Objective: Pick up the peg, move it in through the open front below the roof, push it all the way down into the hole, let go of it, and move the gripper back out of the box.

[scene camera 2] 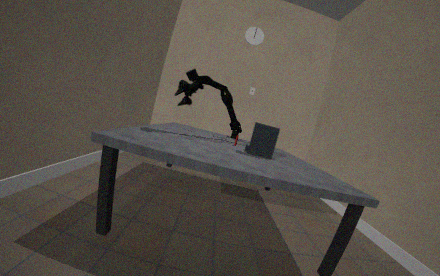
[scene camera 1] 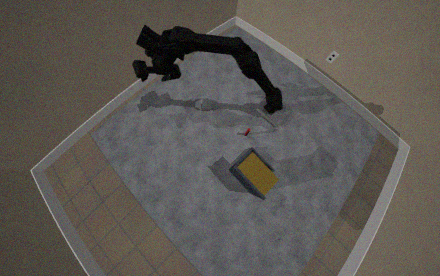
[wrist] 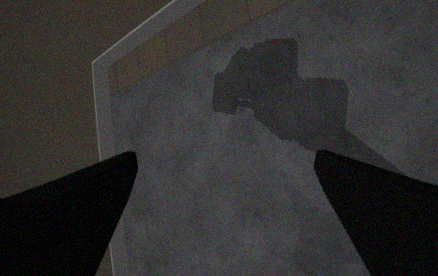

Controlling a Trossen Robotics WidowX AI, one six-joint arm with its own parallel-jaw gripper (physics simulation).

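Where they show: gripper, fingertip midpoint: [scene camera 2: 176, 100] [scene camera 1: 152, 80] [wrist: 227, 159]; arm's base, origin of the base link: [scene camera 2: 233, 138] [scene camera 1: 270, 108].
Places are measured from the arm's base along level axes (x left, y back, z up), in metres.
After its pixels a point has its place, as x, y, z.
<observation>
The red peg [scene camera 1: 247, 132] {0.032, -0.216, 0.020} [scene camera 2: 236, 140] {0.030, -0.216, 0.008} stands on the table between the arm's base and the box, upright in the scene camera 2 view. The box [scene camera 2: 264, 141] {0.204, -0.399, 0.067} is dark grey with a yellow roof [scene camera 1: 258, 173] {0.195, -0.348, 0.169}. Its open front and the hole cannot be made out. My gripper [scene camera 1: 156, 76] {-0.392, -0.459, 0.179} [scene camera 2: 179, 99] {-0.392, -0.459, 0.179} [wrist: 227, 159] {-0.392, -0.459, 0.179} is open and empty. It hangs high above the table, far to the left of the peg and box in both scene views. The peg and the box do not show in the wrist view.
The arm's base [scene camera 1: 273, 106] {0.017, -0.049, 0.093} stands beyond the peg from the box. A thin pale strip [scene camera 1: 266, 119] lies beside the base. The grey table [scene camera 1: 165, 185] {-0.010, -0.708, -0.033} [scene camera 2: 200, 160] {-0.073, -0.860, -0.033} carries shadows of the arm and box. A pale baseboard [wrist: 104, 115] shows past the table edge in the wrist view.
</observation>
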